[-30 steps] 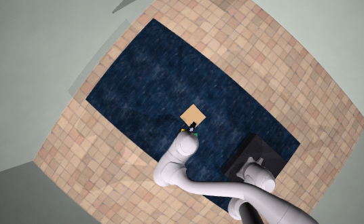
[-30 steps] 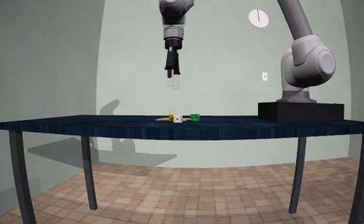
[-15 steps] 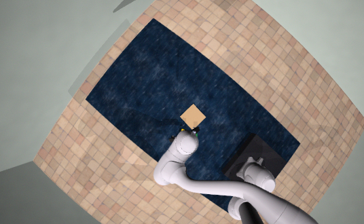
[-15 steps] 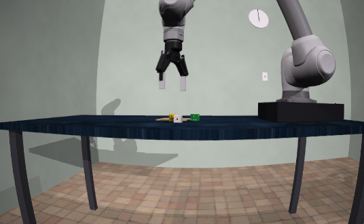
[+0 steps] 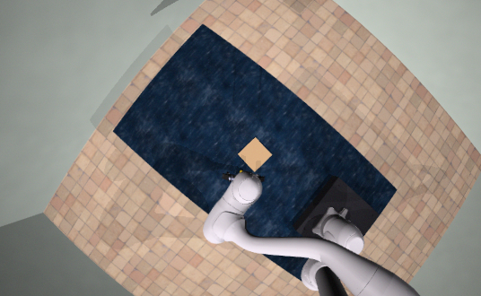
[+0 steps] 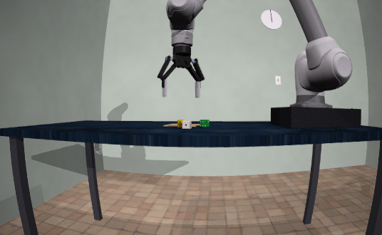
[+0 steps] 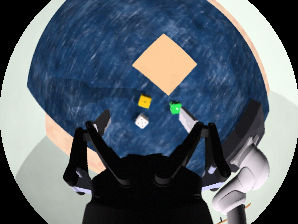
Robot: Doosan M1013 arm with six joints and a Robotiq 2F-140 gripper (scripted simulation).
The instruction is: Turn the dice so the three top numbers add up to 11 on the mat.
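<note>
Now: the yellow die 11 cm below my hand. The rest, counted from my hand: white die 3 cm behind, 6 cm to the left, 11 cm below; green die 9 cm behind, 3 cm to the right, 11 cm below; tan mat 13 cm to the right, 13 cm below.
</note>
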